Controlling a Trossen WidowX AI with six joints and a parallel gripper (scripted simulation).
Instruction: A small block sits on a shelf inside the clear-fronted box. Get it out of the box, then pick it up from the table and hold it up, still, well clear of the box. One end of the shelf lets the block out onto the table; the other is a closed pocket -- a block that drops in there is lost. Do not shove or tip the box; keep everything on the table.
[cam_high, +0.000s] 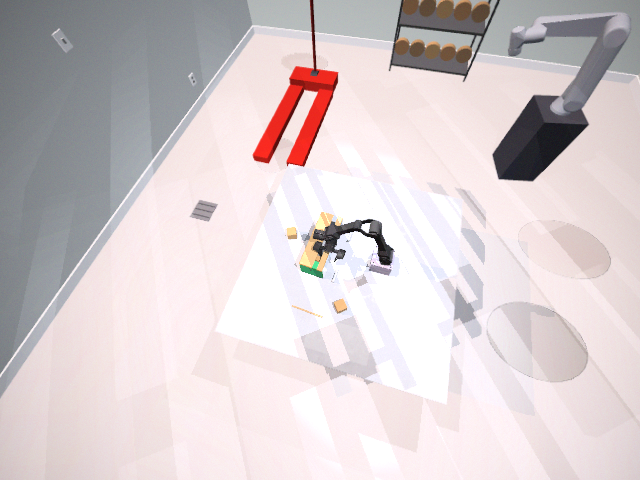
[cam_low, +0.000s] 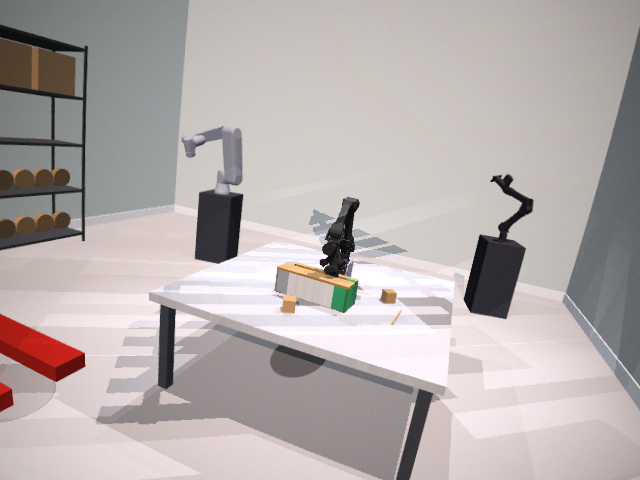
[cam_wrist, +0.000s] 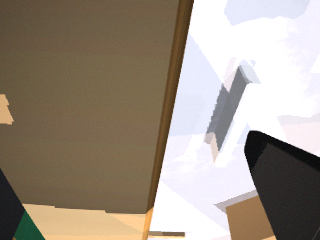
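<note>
The tan block lies 6 cm ahead of my gripper tip and 1 cm to the left of it. The rest, counted from my gripper tip: thin wooden stick: 30 cm to the left, 10 cm ahead, 8 cm below; tan box: 10 cm to the right, 2 cm below, 1 cm ahead.
</note>
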